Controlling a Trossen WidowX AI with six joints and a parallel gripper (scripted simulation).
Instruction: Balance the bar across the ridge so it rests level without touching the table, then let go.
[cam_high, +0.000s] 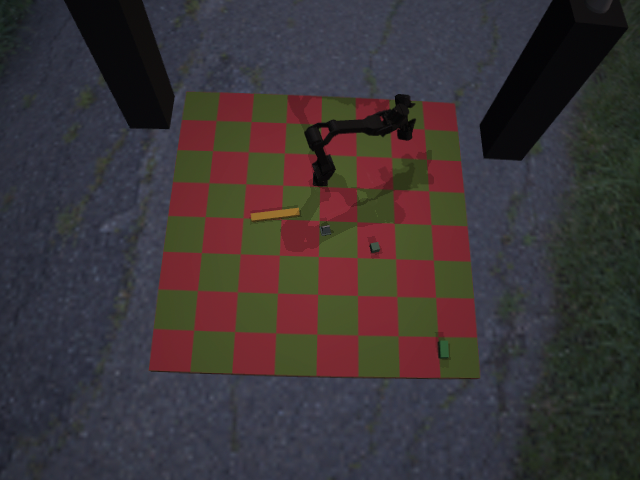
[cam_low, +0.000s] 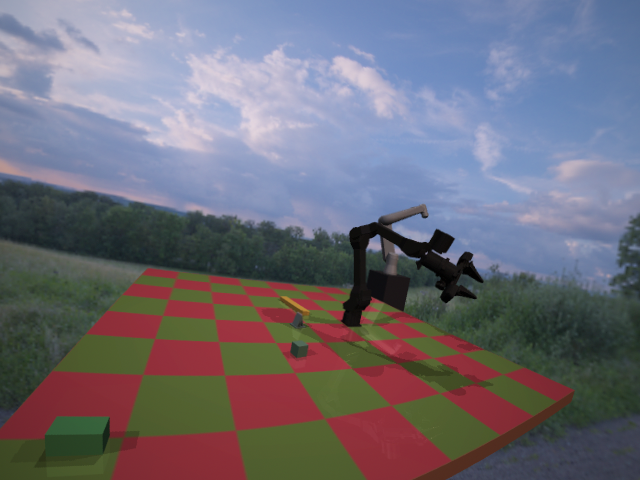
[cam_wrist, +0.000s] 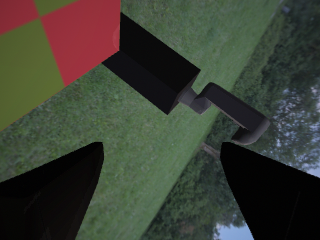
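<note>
Now: gripper tip 570 mm to the left of the orange bar, 390 mm short of it and 240 mm above it. Also, from my gripper tip: dark green cube (530 mm ahead, 230 mm below, 150 mm to the right).
</note>
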